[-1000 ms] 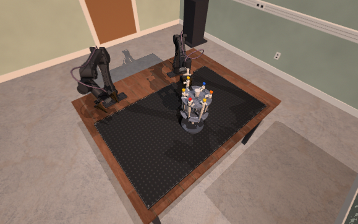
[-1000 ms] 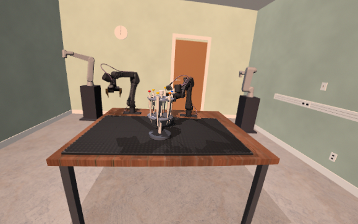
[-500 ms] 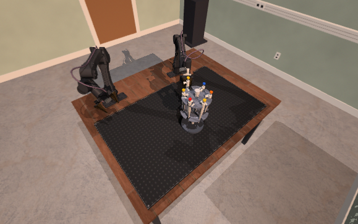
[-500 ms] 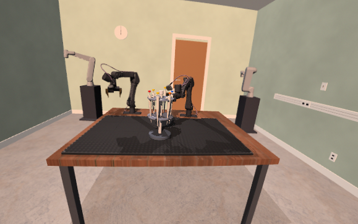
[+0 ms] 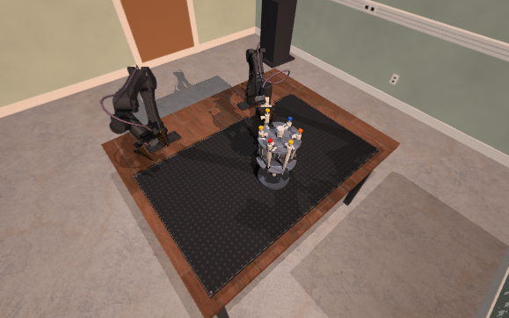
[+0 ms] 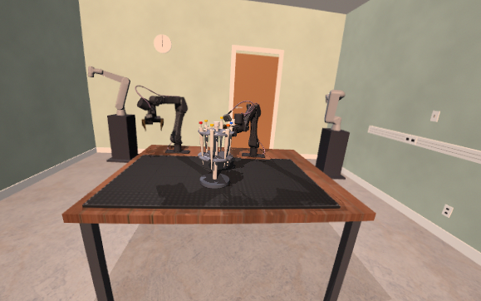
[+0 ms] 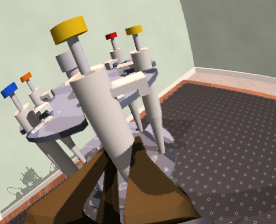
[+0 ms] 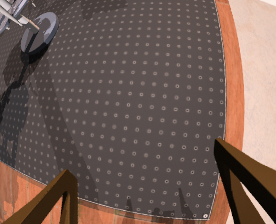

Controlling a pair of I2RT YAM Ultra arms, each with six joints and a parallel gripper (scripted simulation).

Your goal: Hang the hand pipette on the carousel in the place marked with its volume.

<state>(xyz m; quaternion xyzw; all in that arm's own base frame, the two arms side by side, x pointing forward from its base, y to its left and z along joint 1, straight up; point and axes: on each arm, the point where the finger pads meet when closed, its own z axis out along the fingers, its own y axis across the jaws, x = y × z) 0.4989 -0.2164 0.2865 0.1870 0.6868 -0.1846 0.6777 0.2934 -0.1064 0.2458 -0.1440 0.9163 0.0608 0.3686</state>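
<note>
My left gripper is now 2 cm above the pipette, 1 cm to the left of it and 1 cm past it.
</note>
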